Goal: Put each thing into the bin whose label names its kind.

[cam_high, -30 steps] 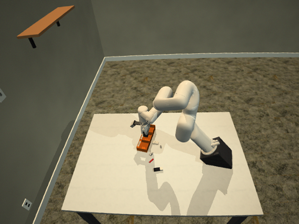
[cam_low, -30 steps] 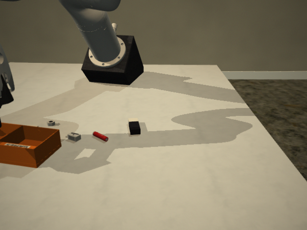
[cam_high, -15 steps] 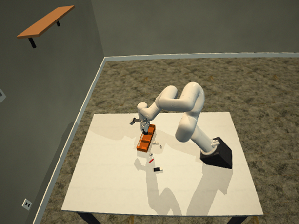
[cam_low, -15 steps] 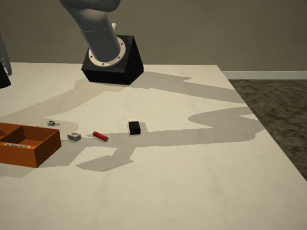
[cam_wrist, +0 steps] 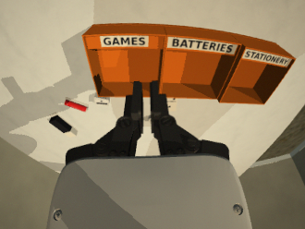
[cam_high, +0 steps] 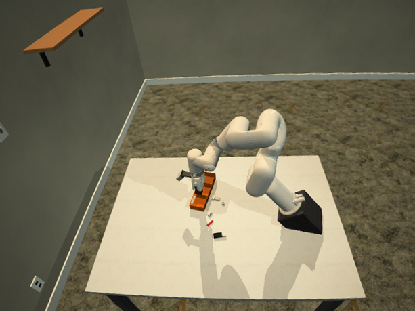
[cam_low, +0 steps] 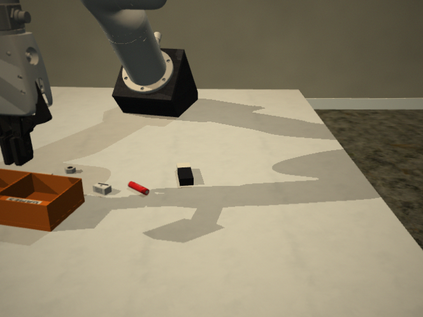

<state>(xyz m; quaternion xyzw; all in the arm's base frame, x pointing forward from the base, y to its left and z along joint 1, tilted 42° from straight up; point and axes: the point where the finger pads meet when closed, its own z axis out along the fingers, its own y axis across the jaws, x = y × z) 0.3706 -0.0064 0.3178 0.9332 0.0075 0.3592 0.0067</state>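
My hand is 9 cm above the grey ribbed block, 8 cm to the right of it and 7 cm past it. The rest, counted from my hand: white domino (9 cm below, 8 cm behind, 4 cm to the right); grey nut (13 cm behind, 9 cm below, 1 cm to the right); red battery (13 cm to the left, 9 cm below, 9 cm behind).
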